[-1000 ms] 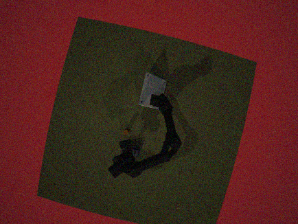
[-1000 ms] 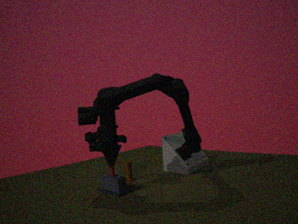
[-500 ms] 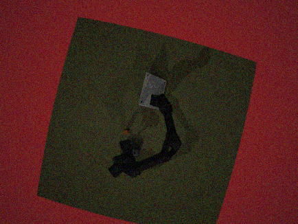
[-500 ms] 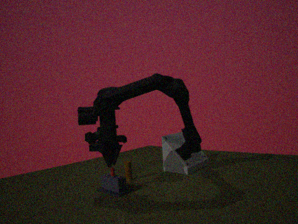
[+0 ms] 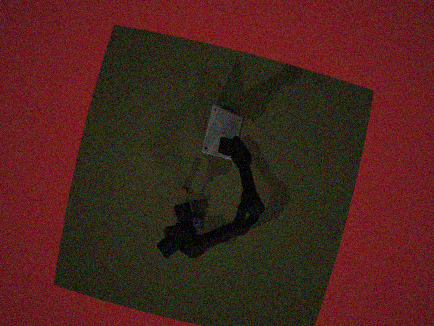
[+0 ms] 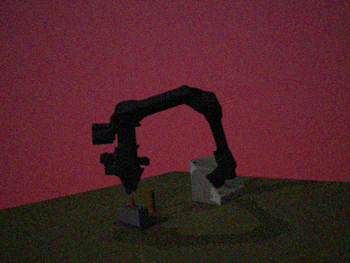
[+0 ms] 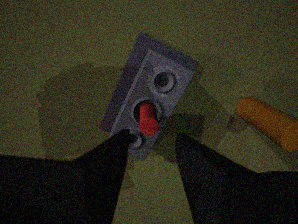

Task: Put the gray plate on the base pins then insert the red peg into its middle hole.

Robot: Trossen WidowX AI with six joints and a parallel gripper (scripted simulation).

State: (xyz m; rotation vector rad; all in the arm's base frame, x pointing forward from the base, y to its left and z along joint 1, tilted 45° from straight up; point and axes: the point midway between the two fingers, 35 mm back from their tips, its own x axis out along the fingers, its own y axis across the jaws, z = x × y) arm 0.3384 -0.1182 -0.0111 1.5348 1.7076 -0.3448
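Right now the red peg is 50 mm below my gripper tip. Round my gripper tip: gray plate: 60 mm below; then orange cylinder: 120 mm behind, 40 mm to the right, 60 mm below.
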